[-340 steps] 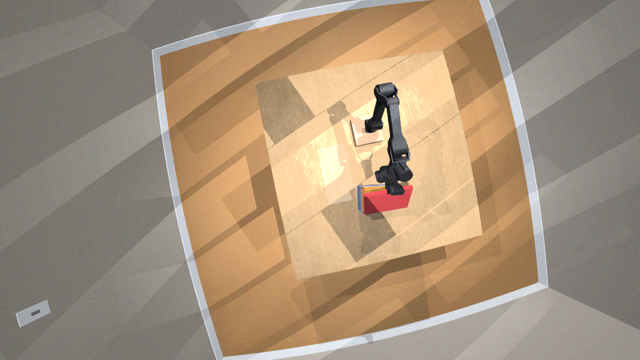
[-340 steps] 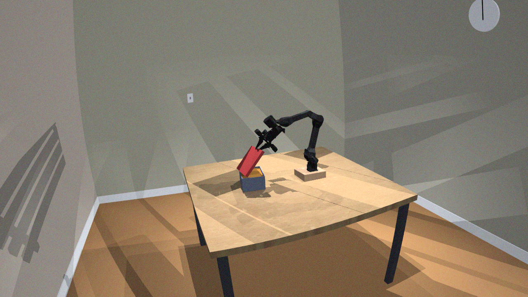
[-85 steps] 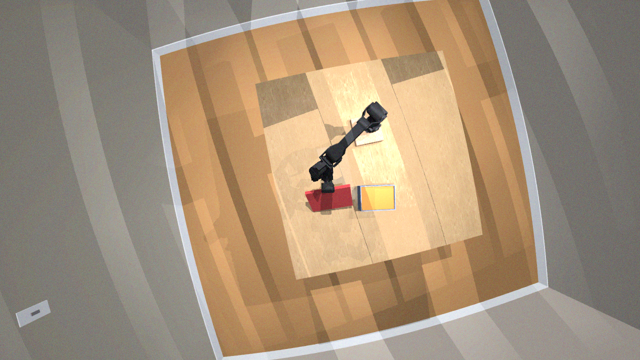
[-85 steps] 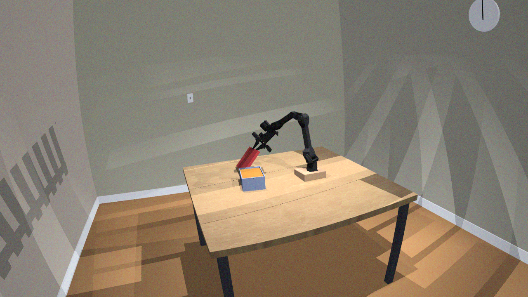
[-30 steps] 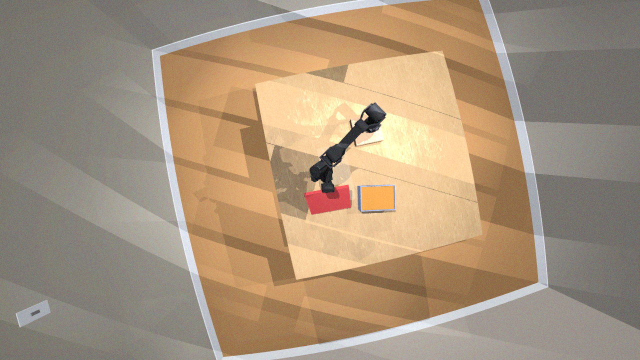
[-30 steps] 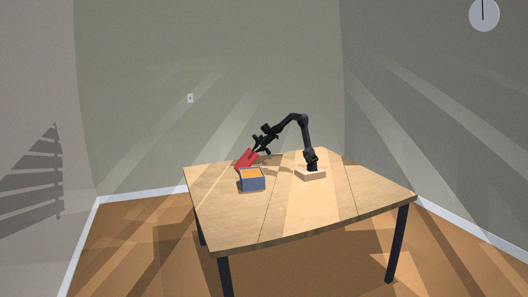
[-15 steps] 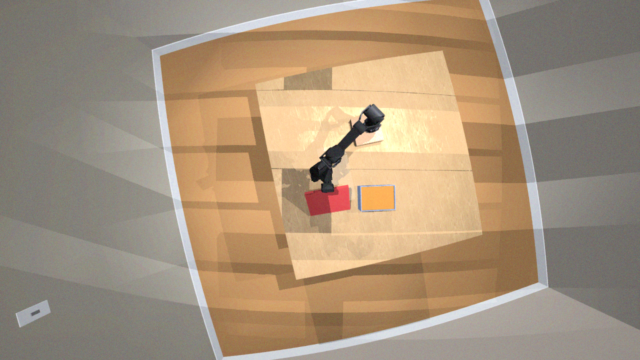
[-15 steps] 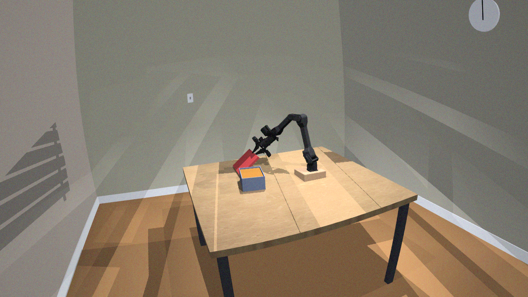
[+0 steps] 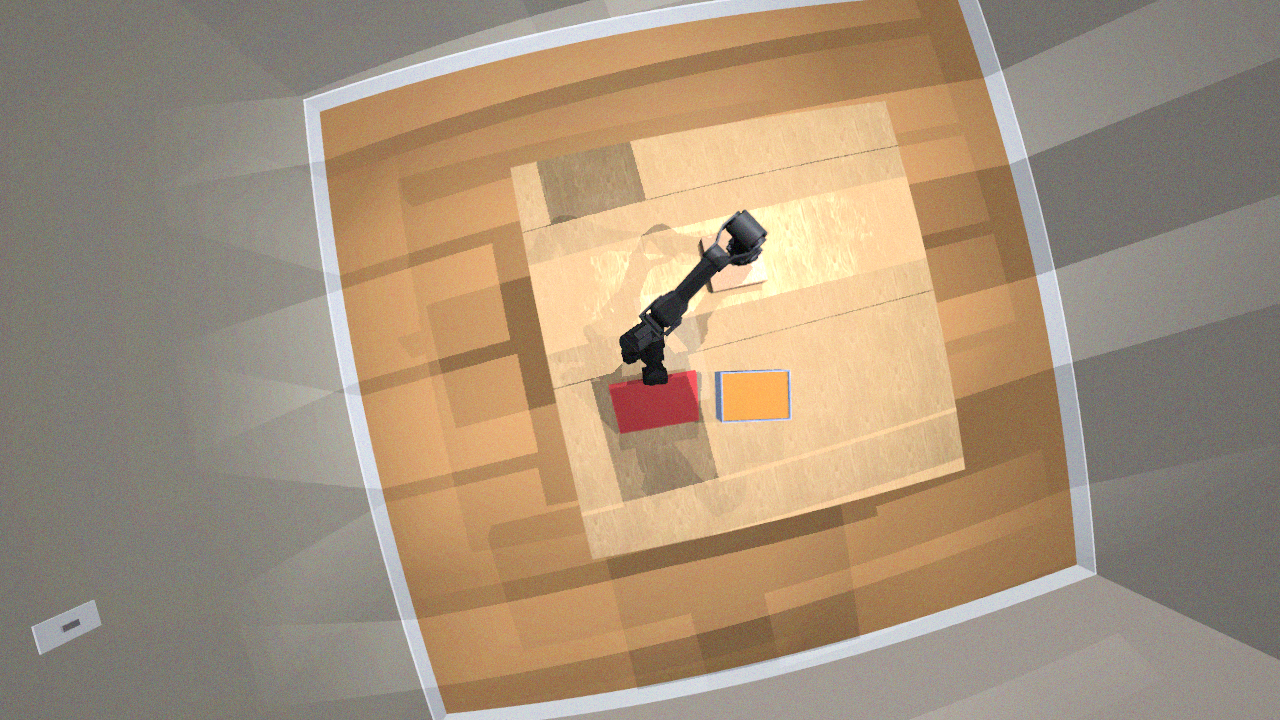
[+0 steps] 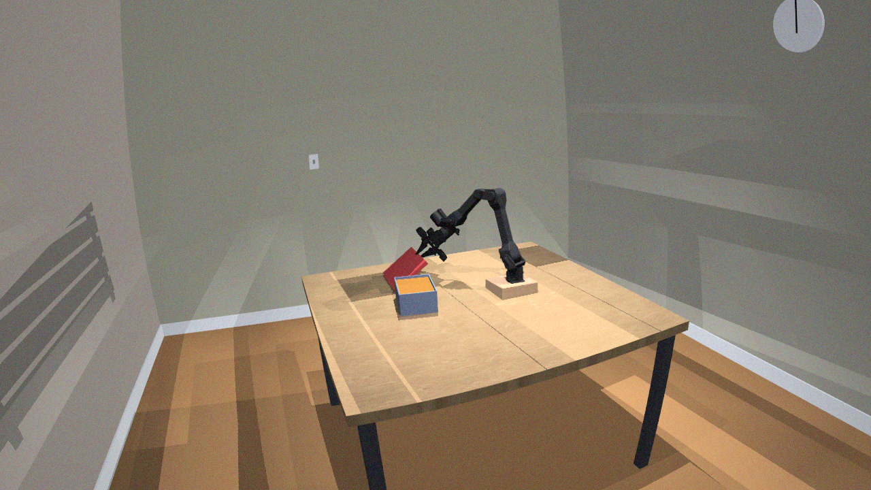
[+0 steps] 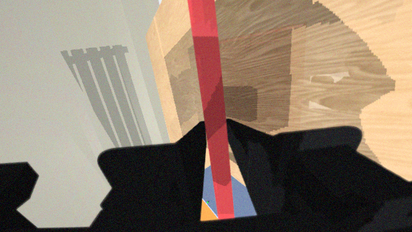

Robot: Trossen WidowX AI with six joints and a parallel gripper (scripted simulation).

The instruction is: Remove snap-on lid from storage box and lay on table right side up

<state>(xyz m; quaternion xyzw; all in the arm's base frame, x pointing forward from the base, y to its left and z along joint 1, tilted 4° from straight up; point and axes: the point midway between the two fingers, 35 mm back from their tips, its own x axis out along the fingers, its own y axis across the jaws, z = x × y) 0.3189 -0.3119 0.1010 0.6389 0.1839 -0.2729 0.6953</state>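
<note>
The red lid lies 7 cm ahead of my gripper tip, 5 cm below it and 1 cm to the left of it. From my gripper tip the other things lie so: blue storage box (30 cm to the left, 8 cm ahead, 7 cm below).
</note>
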